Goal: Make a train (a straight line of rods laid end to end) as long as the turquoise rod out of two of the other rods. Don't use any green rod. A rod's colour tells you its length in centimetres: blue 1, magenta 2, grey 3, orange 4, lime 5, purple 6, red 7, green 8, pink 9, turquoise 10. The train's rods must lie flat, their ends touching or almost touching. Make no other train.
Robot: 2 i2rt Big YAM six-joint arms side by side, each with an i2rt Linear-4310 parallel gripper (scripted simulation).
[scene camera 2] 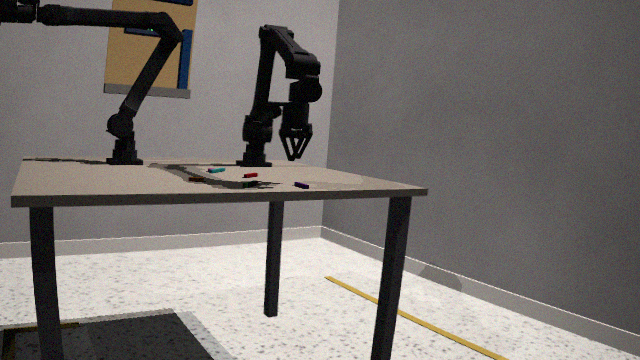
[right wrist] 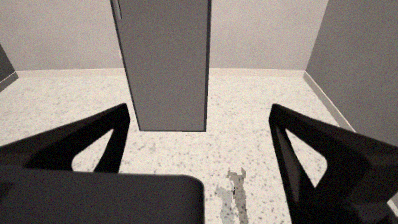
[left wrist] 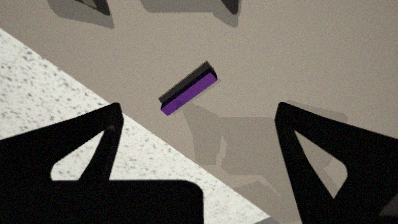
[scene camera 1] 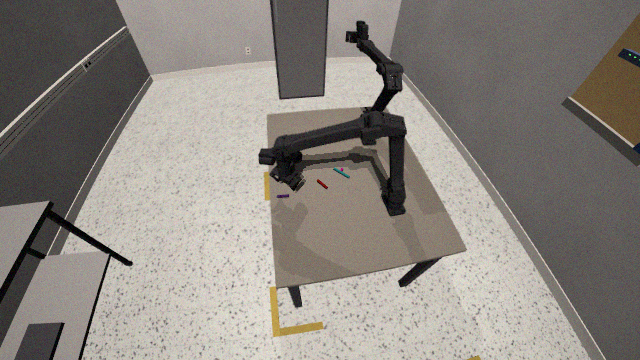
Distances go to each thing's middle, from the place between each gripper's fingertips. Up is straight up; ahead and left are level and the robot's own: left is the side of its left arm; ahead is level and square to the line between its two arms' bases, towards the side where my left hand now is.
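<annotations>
Purple rod [left wrist: 208, 77]: 2 cm ahead of my left hand [scene camera 2: 294, 159], 1 cm to the left of it, 7 cm below it. My right hand is 46 cm above the purple rod, 92 cm to the right of it and 53 cm short of it.
</annotations>
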